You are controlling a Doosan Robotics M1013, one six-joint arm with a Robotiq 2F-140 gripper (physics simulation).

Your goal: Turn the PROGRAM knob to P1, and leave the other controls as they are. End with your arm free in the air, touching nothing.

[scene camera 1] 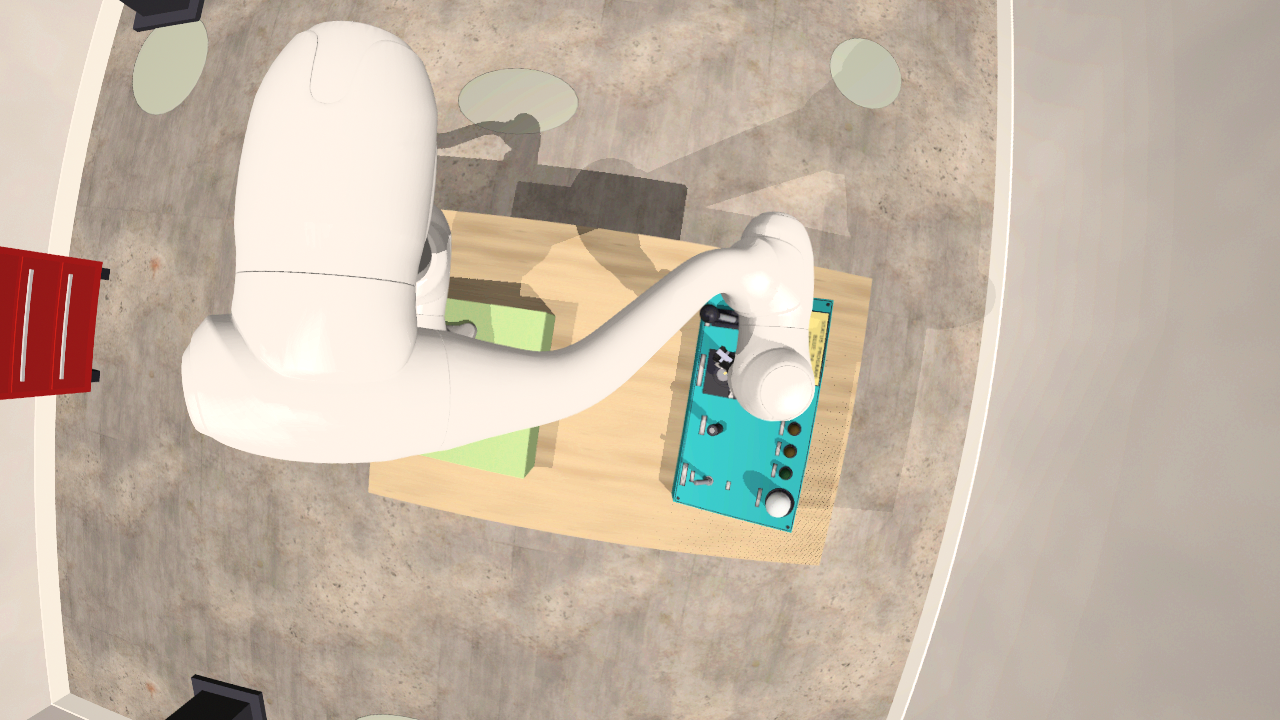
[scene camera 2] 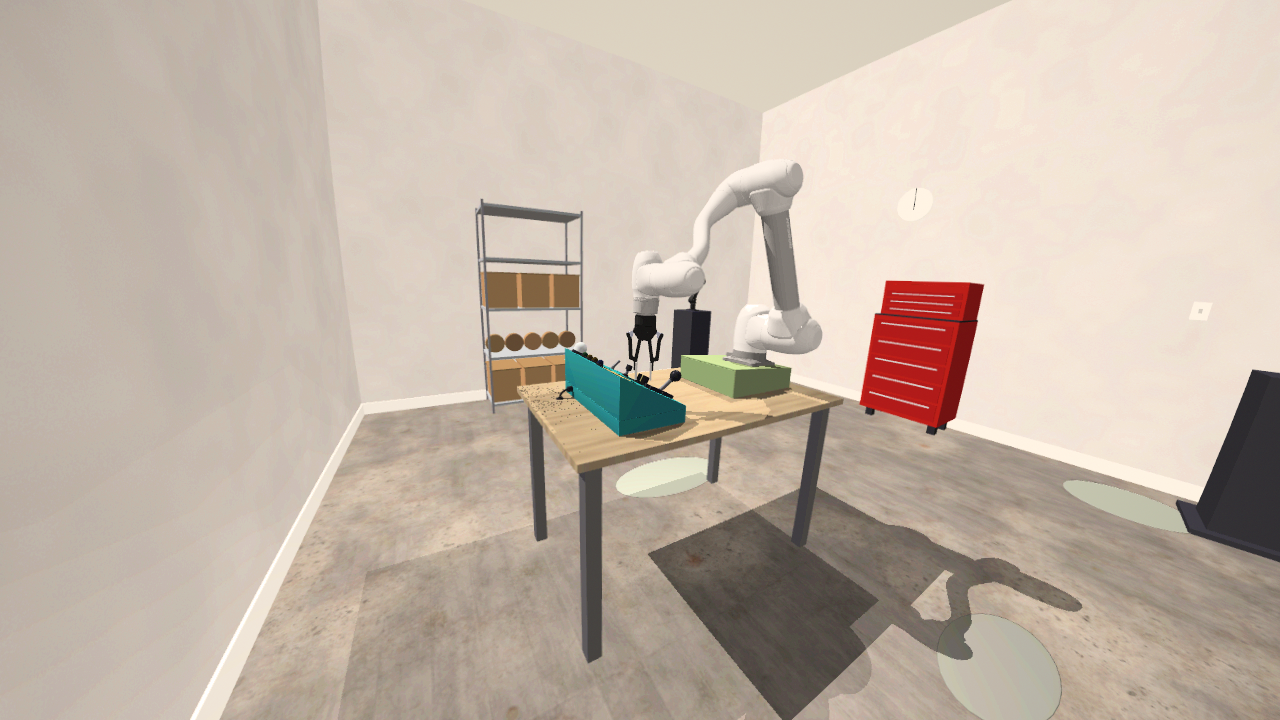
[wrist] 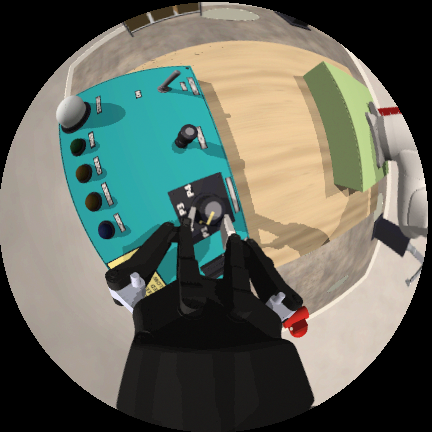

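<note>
You'd find my gripper (scene camera 2: 642,379) in the scene, and I can see my gripper (wrist: 207,218) from the wrist too. There's also a teal control panel (scene camera 1: 756,468). I see that teal control panel (scene camera 2: 626,406) again from another camera, and the wrist gives me the teal control panel (wrist: 126,171) as well.
</note>
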